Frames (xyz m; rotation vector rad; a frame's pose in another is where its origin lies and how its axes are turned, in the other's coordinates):
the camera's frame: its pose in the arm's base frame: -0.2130 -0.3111 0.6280 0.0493 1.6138 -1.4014
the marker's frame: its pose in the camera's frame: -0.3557 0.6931 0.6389 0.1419 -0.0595 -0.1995
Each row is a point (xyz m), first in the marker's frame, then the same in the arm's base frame.
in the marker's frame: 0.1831 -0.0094 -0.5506
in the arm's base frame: 0.3414 -0.0734 0.1973
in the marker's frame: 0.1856 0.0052 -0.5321
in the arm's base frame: 0.3584 -0.0877 0.1889
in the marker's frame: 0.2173 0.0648 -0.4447
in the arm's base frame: 0.4212 -0.1686 0.1476
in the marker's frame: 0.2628 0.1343 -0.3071
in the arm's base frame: 0.5095 -0.2959 0.1048
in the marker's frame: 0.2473 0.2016 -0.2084
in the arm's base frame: 0.6119 -0.3555 0.0832
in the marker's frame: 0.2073 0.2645 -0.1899
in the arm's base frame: 0.6815 -0.3381 0.0557
